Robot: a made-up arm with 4 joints.
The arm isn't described. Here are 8 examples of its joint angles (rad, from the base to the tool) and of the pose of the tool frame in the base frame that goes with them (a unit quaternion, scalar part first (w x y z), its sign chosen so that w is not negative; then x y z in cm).
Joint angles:
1: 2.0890 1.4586 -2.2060 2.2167
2: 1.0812 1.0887 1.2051 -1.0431
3: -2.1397 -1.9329 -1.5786 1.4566
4: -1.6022 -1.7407 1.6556 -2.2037
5: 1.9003 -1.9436 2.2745 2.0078
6: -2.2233 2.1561 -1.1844 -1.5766
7: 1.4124 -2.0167 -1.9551 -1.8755
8: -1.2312 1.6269 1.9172 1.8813
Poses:
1: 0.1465 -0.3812 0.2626 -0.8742 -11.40 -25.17 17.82
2: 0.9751 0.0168 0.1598 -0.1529 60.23 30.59 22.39
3: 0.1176 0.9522 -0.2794 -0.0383 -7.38 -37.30 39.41
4: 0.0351 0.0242 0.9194 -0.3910 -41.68 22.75 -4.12
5: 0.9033 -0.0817 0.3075 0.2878 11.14 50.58 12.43
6: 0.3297 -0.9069 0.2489 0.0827 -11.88 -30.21 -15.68
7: 0.1472 -0.1826 -0.0550 0.9705 -23.62 -30.00 19.53
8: 0.1988 0.1421 -0.9583 -0.1481 -43.64 6.74 45.80
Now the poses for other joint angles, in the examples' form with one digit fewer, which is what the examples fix.
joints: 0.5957 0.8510 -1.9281 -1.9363
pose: 0.053 -0.373 -0.899 -0.224 27.9 42.0 43.2
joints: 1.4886 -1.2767 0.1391 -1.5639
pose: 0.140 0.749 0.063 0.644 24.5 -26.0 71.4
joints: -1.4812 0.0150 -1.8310 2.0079
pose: 0.535 -0.827 -0.147 0.093 19.1 -19.6 -1.3
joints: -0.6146 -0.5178 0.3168 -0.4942
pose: 0.847 0.174 -0.352 -0.359 25.4 -17.0 70.7
